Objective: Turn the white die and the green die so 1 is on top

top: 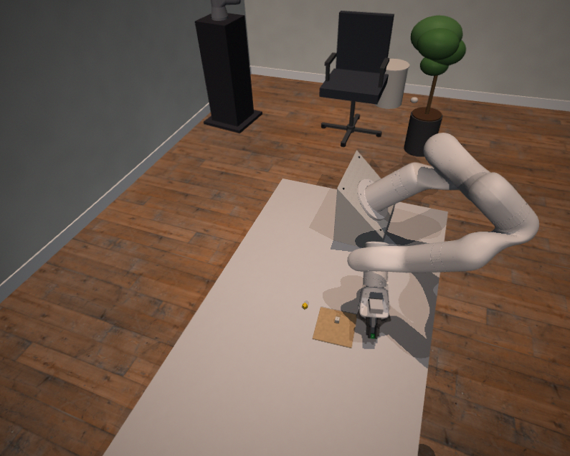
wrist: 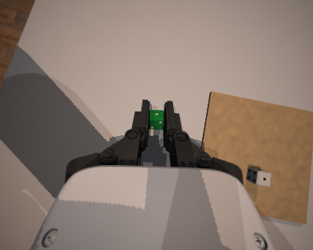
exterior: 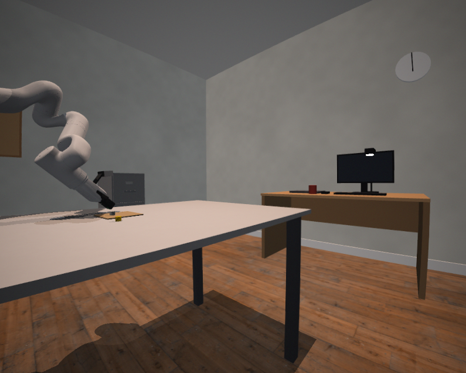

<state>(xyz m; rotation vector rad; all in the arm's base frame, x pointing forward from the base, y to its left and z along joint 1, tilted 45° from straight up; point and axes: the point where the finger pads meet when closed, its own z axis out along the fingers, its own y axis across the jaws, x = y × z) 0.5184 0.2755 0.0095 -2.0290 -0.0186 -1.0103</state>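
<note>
The white die lies 1 cm behind my hand, 13 cm to the right of it and 3 cm below it. Also, from my hand: mat: 2 cm ahead, 13 cm to the right, 4 cm below; yellow die: 1 cm behind, 27 cm to the right, 3 cm below; green die: 1 cm ahead, 1 cm below.
</note>
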